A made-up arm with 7 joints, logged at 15 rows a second.
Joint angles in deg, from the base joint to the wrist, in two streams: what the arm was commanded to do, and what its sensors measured. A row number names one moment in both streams.
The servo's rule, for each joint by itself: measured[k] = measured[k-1] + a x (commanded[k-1-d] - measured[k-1]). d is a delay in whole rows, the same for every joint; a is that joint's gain. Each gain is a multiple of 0.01, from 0.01 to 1. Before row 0 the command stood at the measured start. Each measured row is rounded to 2 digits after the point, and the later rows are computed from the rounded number. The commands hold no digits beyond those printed.
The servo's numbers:
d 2
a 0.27 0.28 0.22 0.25 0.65 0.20 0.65
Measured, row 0: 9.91, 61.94, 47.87, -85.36, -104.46, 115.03, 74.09
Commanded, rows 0 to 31: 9.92, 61.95, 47.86, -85.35, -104.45, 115.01, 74.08; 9.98, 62.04, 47.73, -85.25, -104.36, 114.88, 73.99; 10.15, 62.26, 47.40, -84.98, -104.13, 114.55, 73.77; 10.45, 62.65, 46.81, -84.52, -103.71, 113.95, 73.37; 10.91, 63.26, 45.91, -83.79, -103.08, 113.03, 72.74; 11.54, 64.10, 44.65, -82.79, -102.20, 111.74, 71.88; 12.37, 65.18, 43.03, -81.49, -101.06, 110.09, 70.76; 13.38, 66.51, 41.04, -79.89, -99.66, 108.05, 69.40; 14.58, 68.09, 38.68, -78.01, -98.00, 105.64, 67.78; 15.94, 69.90, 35.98, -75.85, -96.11, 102.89, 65.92; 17.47, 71.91, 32.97, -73.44, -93.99, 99.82, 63.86; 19.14, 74.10, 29.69, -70.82, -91.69, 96.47, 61.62; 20.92, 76.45, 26.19, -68.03, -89.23, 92.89, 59.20; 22.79, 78.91, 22.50, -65.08, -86.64, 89.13, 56.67; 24.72, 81.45, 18.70, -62.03, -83.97, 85.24, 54.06; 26.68, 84.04, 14.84, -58.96, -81.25, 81.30, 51.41; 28.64, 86.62, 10.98, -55.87, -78.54, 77.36, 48.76; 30.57, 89.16, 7.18, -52.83, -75.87, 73.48, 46.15; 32.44, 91.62, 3.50, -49.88, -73.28, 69.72, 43.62; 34.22, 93.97, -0.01, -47.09, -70.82, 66.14, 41.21; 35.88, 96.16, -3.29, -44.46, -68.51, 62.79, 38.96; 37.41, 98.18, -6.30, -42.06, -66.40, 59.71, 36.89; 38.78, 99.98, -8.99, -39.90, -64.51, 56.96, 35.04; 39.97, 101.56, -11.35, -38.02, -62.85, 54.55, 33.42; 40.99, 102.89, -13.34, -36.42, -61.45, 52.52, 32.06; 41.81, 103.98, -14.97, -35.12, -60.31, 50.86, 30.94; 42.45, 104.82, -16.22, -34.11, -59.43, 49.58, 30.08; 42.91, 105.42, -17.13, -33.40, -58.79, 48.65, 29.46; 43.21, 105.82, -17.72, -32.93, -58.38, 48.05, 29.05; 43.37, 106.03, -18.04, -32.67, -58.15, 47.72, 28.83; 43.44, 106.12, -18.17, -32.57, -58.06, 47.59, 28.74; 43.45, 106.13, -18.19, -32.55, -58.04, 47.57, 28.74
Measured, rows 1 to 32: 9.91, 61.94, 47.87, -85.36, -104.46, 115.03, 74.09; 9.91, 61.94, 47.87, -85.36, -104.46, 115.03, 74.09; 9.91, 61.94, 47.87, -85.36, -104.45, 115.03, 74.08; 9.93, 61.97, 47.84, -85.33, -104.39, 115.00, 74.02; 9.99, 62.05, 47.74, -85.24, -104.22, 114.91, 73.86; 10.11, 62.22, 47.54, -85.06, -103.89, 114.72, 73.54; 10.33, 62.51, 47.18, -84.74, -103.36, 114.38, 73.02; 10.66, 62.96, 46.62, -84.25, -102.61, 113.85, 72.28; 11.12, 63.58, 45.83, -83.56, -101.60, 113.10, 71.29; 11.73, 64.40, 44.78, -82.64, -100.34, 112.09, 70.06; 12.50, 65.43, 43.44, -81.48, -98.82, 110.80, 68.58; 13.43, 66.68, 41.80, -80.07, -97.06, 109.22, 66.85; 14.52, 68.14, 39.86, -78.41, -95.06, 107.34, 64.91; 15.77, 69.81, 37.62, -76.51, -92.87, 105.17, 62.77; 17.16, 71.67, 35.11, -74.39, -90.50, 102.71, 60.45; 18.68, 73.70, 32.34, -72.06, -87.99, 99.99, 57.99; 20.31, 75.87, 29.34, -69.55, -85.38, 97.04, 55.44; 22.03, 78.16, 26.15, -66.90, -82.70, 93.89, 52.82; 23.81, 80.53, 22.81, -64.14, -80.00, 90.58, 50.18; 25.64, 82.95, 19.37, -61.31, -77.32, 87.16, 47.56; 27.48, 85.38, 15.88, -58.45, -74.69, 83.67, 45.00; 29.30, 87.79, 12.38, -55.61, -72.17, 80.16, 42.54; 31.08, 90.13, 8.93, -52.82, -69.79, 76.69, 40.21; 32.79, 92.38, 5.58, -50.13, -67.59, 73.29, 38.05; 34.41, 94.51, 2.37, -47.57, -65.59, 70.02, 36.09; 35.91, 96.48, -0.65, -45.18, -63.81, 66.93, 34.35; 37.28, 98.27, -3.44, -42.99, -62.28, 64.05, 32.86; 38.50, 99.87, -5.98, -41.02, -61.00, 61.41, 31.61; 39.57, 101.26, -8.23, -39.29, -59.98, 59.04, 30.62; 40.47, 102.42, -10.19, -37.82, -59.21, 56.96, 29.87; 41.21, 103.37, -11.85, -36.60, -58.67, 55.18, 29.34; 41.79, 104.11, -13.21, -35.62, -58.33, 53.69, 29.01
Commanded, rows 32 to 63: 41.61, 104.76, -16.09, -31.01, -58.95, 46.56, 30.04; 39.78, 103.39, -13.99, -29.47, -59.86, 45.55, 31.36; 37.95, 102.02, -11.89, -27.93, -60.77, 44.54, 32.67; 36.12, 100.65, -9.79, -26.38, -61.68, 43.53, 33.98; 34.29, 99.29, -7.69, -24.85, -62.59, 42.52, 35.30; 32.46, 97.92, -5.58, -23.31, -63.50, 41.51, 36.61; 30.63, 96.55, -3.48, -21.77, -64.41, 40.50, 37.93; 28.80, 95.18, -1.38, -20.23, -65.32, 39.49, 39.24; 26.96, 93.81, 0.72, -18.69, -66.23, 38.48, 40.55; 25.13, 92.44, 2.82, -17.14, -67.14, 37.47, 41.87; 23.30, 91.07, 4.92, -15.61, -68.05, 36.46, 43.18; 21.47, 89.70, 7.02, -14.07, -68.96, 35.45, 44.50; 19.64, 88.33, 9.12, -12.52, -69.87, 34.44, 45.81; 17.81, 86.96, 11.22, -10.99, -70.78, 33.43, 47.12; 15.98, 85.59, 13.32, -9.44, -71.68, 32.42, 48.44; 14.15, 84.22, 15.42, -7.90, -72.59, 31.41, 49.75; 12.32, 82.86, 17.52, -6.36, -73.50, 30.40, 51.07; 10.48, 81.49, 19.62, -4.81, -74.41, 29.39, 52.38; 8.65, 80.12, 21.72, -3.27, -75.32, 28.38, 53.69; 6.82, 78.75, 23.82, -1.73, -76.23, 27.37, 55.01; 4.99, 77.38, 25.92, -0.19, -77.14, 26.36, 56.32; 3.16, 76.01, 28.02, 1.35, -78.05, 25.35, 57.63; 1.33, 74.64, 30.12, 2.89, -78.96, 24.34, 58.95; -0.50, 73.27, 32.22, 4.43, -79.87, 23.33, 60.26; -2.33, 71.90, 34.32, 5.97, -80.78, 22.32, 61.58; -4.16, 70.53, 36.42, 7.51, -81.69, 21.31, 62.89; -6.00, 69.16, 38.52, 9.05, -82.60, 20.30, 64.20; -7.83, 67.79, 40.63, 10.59, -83.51, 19.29, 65.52; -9.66, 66.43, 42.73, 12.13, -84.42, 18.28, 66.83; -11.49, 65.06, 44.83, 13.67, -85.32, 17.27, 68.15; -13.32, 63.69, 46.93, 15.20, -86.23, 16.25, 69.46; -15.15, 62.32, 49.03, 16.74, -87.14, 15.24, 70.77
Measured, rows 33 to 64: 42.24, 104.67, -14.30, -34.86, -58.15, 52.47, 28.83; 42.57, 105.08, -15.16, -34.28, -58.08, 51.49, 28.77; 42.31, 104.99, -15.36, -33.46, -58.65, 50.50, 29.60; 41.63, 104.54, -15.06, -32.46, -59.44, 49.51, 30.74; 40.64, 103.83, -14.36, -31.33, -60.30, 48.52, 31.99; 39.42, 102.94, -13.35, -30.09, -61.20, 47.52, 33.28; 38.03, 101.92, -12.10, -28.78, -62.10, 46.52, 34.59; 36.53, 100.80, -10.67, -27.41, -63.01, 45.52, 35.90; 34.94, 99.61, -9.09, -26.00, -63.92, 44.52, 37.22; 33.28, 98.37, -7.39, -24.56, -64.83, 43.51, 38.53; 31.57, 97.09, -5.61, -23.09, -65.74, 42.50, 39.84; 29.83, 95.79, -3.76, -21.60, -66.65, 41.49, 41.16; 28.07, 94.47, -1.85, -20.10, -67.56, 40.48, 42.47; 26.29, 93.13, 0.10, -18.59, -68.47, 39.47, 43.79; 24.49, 91.79, 2.08, -17.07, -69.38, 38.46, 45.10; 22.69, 90.44, 4.09, -15.55, -70.29, 37.45, 46.41; 20.88, 89.08, 6.12, -14.02, -71.19, 36.44, 47.73; 19.06, 87.72, 8.17, -12.49, -72.10, 35.43, 49.04; 17.24, 86.36, 10.23, -10.96, -73.01, 34.42, 50.36; 15.41, 85.00, 12.30, -9.42, -73.92, 33.41, 51.67; 13.58, 83.63, 14.37, -7.88, -74.83, 32.40, 52.98; 11.75, 82.26, 16.45, -6.34, -75.74, 31.39, 54.30; 9.92, 80.89, 18.53, -4.80, -76.65, 30.38, 55.61; 8.09, 79.52, 20.62, -3.26, -77.56, 29.37, 56.92; 6.26, 78.15, 22.71, -1.72, -78.47, 28.36, 58.24; 4.43, 76.78, 24.80, -0.18, -79.38, 27.35, 59.55; 2.60, 75.41, 26.89, 1.36, -80.29, 26.34, 60.87; 0.77, 74.04, 28.99, 2.90, -81.20, 25.33, 62.18; -1.06, 72.67, 31.09, 4.44, -82.11, 24.32, 63.49; -2.89, 71.30, 33.19, 5.98, -83.02, 23.31, 64.81; -4.72, 69.94, 35.29, 7.52, -83.93, 22.30, 66.12; -6.55, 68.57, 37.39, 9.06, -84.83, 21.29, 67.44
